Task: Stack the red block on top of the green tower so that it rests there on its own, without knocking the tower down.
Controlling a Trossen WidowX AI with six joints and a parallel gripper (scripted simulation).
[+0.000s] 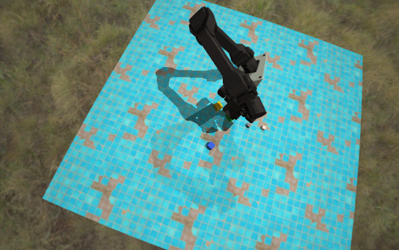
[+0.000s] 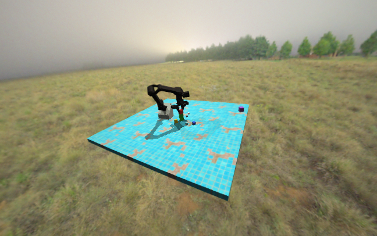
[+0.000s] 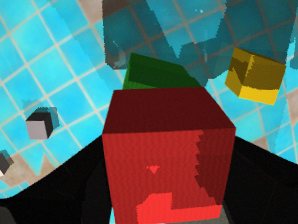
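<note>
My gripper tip is now 10 mm below the red block. Also, from my gripper tip: purple block: 540 mm ahead, 430 mm to the left, 60 mm below; then yellow block: 70 mm to the right, 70 mm below, 20 mm behind; then blue block: 170 mm ahead, 70 mm below, 40 mm to the right.
</note>
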